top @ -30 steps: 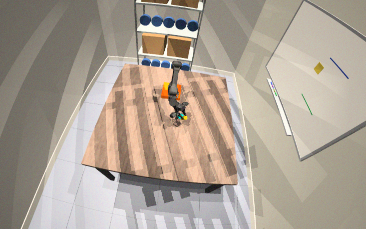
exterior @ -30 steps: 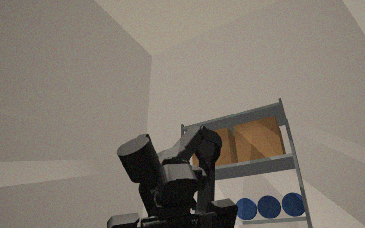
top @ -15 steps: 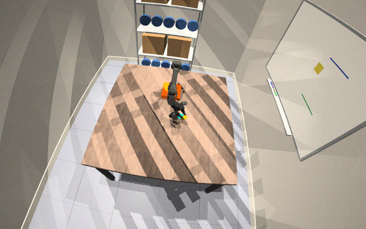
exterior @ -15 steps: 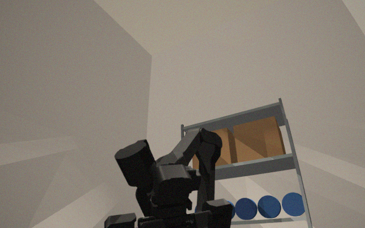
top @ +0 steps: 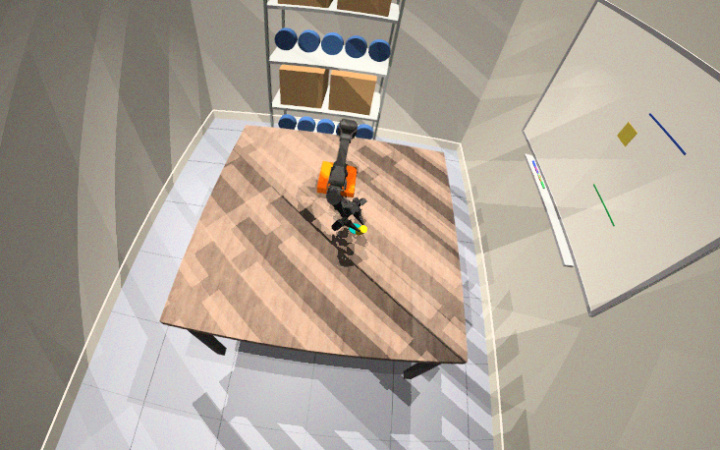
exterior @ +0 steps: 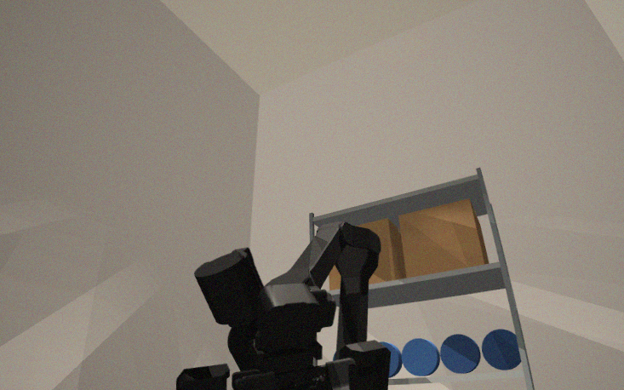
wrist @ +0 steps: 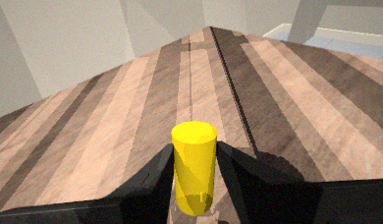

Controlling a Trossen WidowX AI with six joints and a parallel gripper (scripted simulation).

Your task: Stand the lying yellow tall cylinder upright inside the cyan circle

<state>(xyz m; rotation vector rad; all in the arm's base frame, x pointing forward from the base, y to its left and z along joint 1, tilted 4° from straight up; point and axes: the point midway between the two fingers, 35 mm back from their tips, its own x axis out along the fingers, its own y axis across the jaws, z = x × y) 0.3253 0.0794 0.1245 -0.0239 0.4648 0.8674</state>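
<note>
The cyan circle is 130 mm below my gripper tip, 90 mm behind it and 10 mm to the right of it. From my gripper tip the other things lie so: yellow cylinder 20 mm below, 10 mm behind.
</note>
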